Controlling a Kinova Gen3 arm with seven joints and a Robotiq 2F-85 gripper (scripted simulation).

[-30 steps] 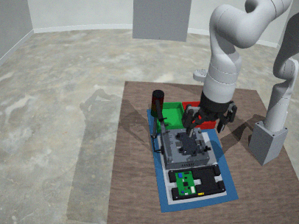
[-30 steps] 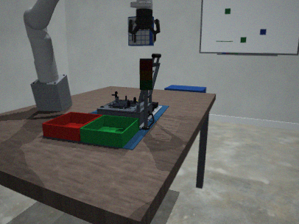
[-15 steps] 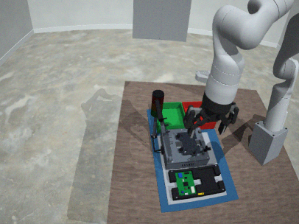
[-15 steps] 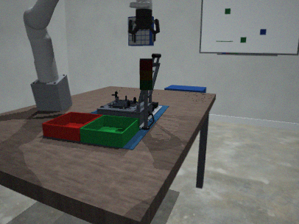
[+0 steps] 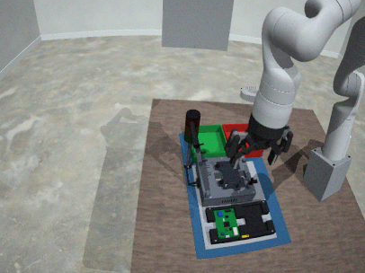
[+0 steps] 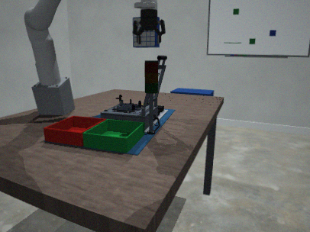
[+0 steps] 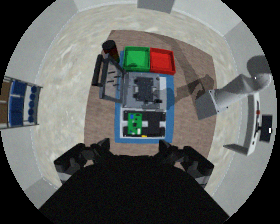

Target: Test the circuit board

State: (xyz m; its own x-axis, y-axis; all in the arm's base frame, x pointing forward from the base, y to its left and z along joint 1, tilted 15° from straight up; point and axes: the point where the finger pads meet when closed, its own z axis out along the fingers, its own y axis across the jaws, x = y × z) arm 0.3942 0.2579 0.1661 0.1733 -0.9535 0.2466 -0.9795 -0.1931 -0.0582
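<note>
Now: the green circuit board 31 cm below my hand. The rest, counted from my hand: clear lid: 15 cm to the right, 15 cm below, 11 cm ahead; red bin: 39 cm to the right, 32 cm below, 8 cm behind; green bin: 36 cm to the right, 32 cm below, 7 cm ahead.
</note>
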